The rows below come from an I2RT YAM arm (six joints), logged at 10 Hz.
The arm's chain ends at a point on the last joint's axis. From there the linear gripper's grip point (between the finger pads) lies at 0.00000 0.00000 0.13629 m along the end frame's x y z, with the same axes.
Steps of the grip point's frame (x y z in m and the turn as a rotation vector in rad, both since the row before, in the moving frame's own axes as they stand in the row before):
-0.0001, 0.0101, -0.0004, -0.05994, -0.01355, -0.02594
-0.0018, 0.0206, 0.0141, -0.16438, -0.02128, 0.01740
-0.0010, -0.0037, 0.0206, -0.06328, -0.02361, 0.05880
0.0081, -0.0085, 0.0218, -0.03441, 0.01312, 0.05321
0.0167, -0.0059, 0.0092, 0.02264, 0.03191, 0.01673
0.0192, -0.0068, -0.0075, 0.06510, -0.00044, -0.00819
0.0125, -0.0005, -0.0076, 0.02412, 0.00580, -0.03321
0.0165, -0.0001, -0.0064, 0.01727, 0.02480, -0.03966
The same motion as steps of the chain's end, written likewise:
0.0016, 0.0019, -0.0001, -0.05994, -0.01355, -0.02594
0.0013, -0.0017, 0.0160, -0.16438, -0.02128, 0.01740
0.0025, -0.0122, 0.0209, -0.06328, -0.02361, 0.05880
0.0064, -0.0132, 0.0219, -0.03441, 0.01312, 0.05321
0.0123, -0.0029, 0.0093, 0.02264, 0.03191, 0.01673
0.0193, 0.0021, -0.0072, 0.06510, -0.00044, -0.00819
0.0118, 0.0028, -0.0076, 0.02412, 0.00580, -0.03321
0.0132, 0.0023, -0.0063, 0.01727, 0.02480, -0.03966

